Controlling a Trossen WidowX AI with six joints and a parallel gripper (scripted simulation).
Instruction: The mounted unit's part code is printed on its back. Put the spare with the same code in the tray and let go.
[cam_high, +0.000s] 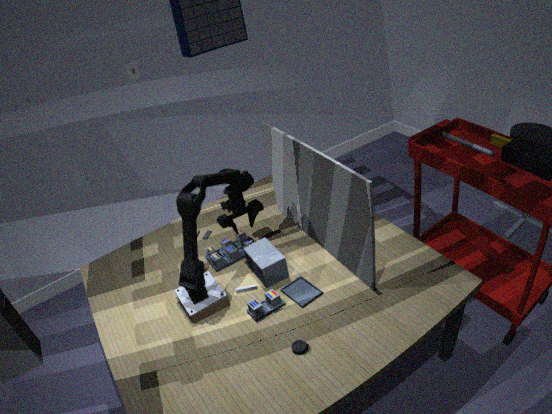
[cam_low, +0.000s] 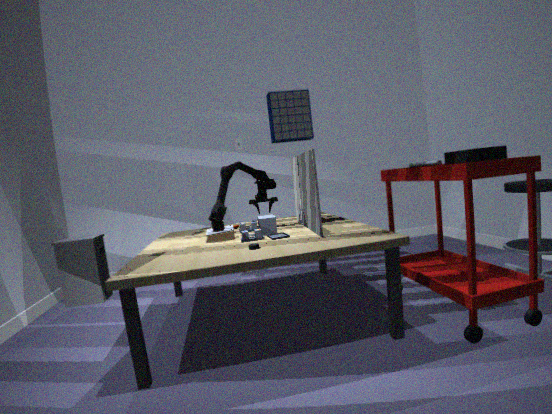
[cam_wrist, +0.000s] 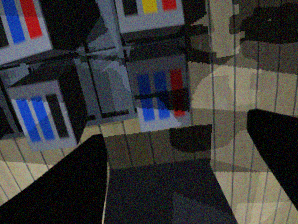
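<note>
Right now the dark spare block is 6 cm below my gripper tip. From my gripper tip the other things lie so: tall grey panel 25 cm ahead, 17 cm to the right, 12 cm above; then dark-rimmed tray 4 cm ahead, 36 cm to the right, 10 cm below; then grey mounted unit 17 cm to the right, 5 cm below.
</note>
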